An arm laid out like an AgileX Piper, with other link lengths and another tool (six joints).
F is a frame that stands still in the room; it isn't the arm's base.
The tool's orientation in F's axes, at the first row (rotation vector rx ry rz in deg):
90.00 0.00 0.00
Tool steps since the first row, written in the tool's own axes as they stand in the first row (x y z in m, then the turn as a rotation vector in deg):
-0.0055 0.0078 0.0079 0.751 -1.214 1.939
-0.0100 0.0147 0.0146 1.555 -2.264 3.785
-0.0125 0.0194 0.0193 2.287 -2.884 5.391
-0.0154 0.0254 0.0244 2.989 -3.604 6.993
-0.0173 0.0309 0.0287 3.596 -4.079 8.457
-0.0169 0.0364 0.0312 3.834 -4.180 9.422
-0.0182 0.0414 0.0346 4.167 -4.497 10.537
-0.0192 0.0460 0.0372 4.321 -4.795 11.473
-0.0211 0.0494 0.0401 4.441 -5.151 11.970
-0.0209 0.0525 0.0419 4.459 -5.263 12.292
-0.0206 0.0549 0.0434 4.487 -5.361 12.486
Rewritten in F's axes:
-0.0055 -0.0079 0.0078 0.751 -1.939 -1.214
-0.0100 -0.0146 0.0147 1.555 -3.785 -2.264
-0.0125 -0.0193 0.0194 2.287 -5.391 -2.884
-0.0154 -0.0244 0.0254 2.989 -6.993 -3.604
-0.0173 -0.0287 0.0309 3.596 -8.457 -4.079
-0.0169 -0.0312 0.0364 3.834 -9.422 -4.180
-0.0182 -0.0346 0.0414 4.167 -10.537 -4.497
-0.0192 -0.0372 0.0460 4.321 -11.473 -4.795
-0.0211 -0.0401 0.0494 4.441 -11.970 -5.151
-0.0209 -0.0419 0.0525 4.459 -12.292 -5.263
-0.0206 -0.0434 0.0549 4.487 -12.486 -5.361

